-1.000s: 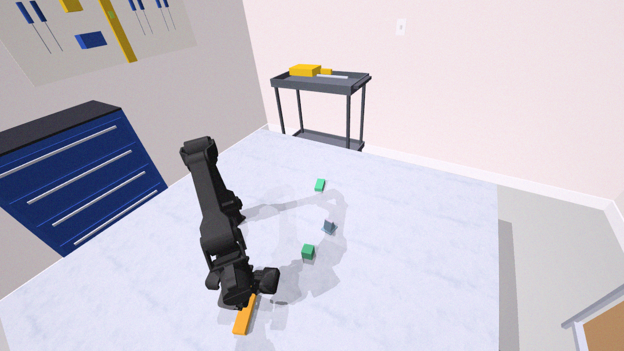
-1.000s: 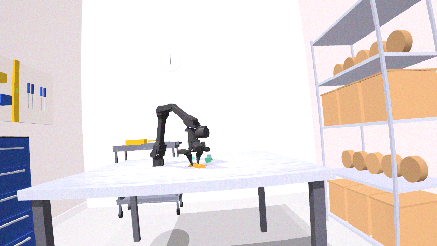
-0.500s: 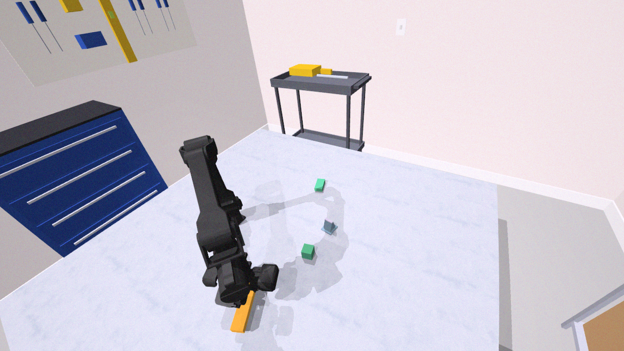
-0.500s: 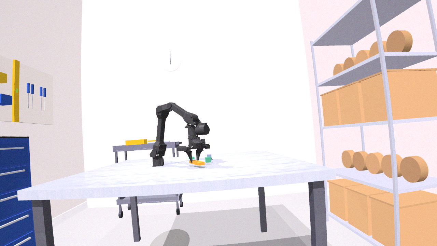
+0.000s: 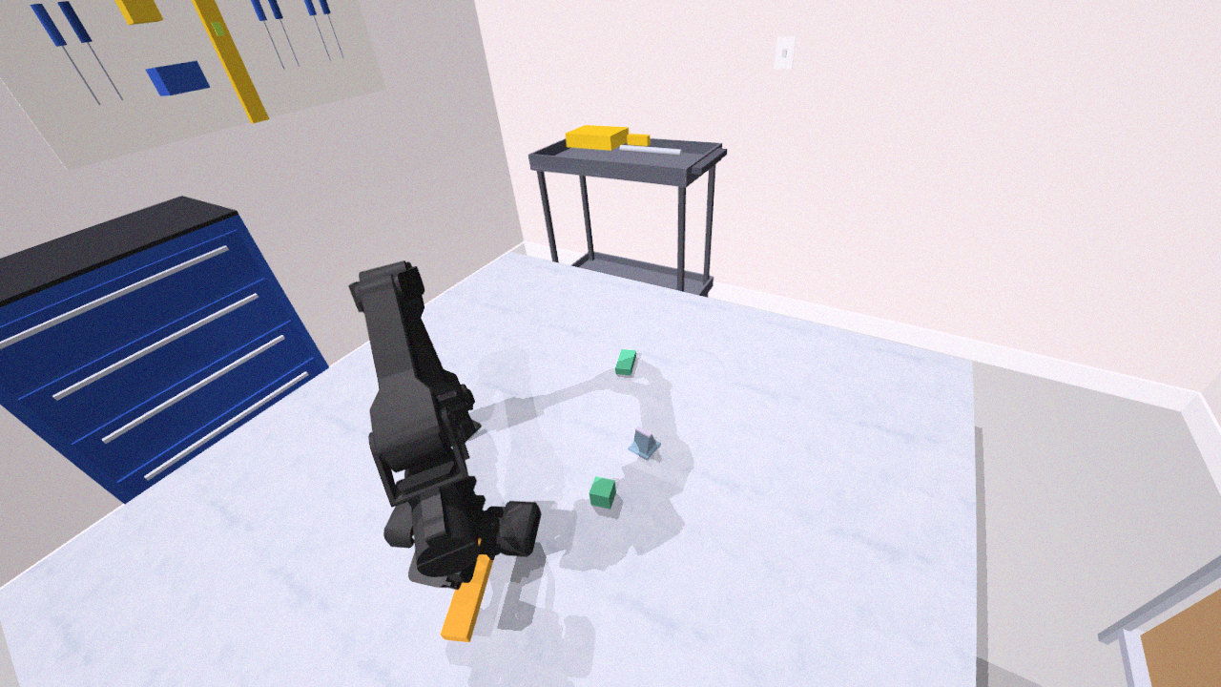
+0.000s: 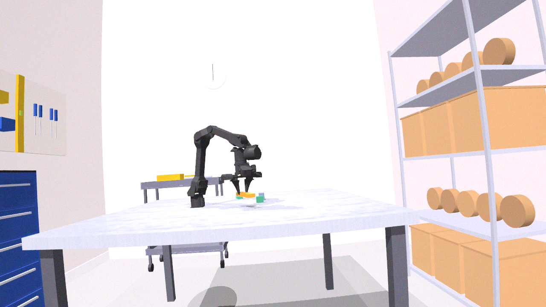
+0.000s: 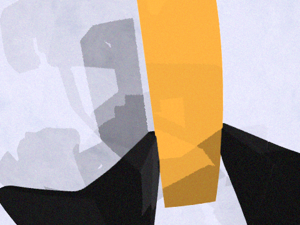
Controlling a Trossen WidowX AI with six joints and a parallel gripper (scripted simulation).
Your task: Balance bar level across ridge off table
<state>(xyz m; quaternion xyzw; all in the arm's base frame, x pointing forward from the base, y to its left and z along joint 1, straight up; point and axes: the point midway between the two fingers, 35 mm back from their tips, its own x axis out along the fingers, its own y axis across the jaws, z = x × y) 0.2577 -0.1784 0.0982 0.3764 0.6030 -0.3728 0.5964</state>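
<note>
My gripper tip is now 19 cm to the right of the green cube, 7 cm short of it and 5 cm above it. The rest, counted from my gripper tip: orange bar: 2 cm to the right, 1 cm ahead.
</note>
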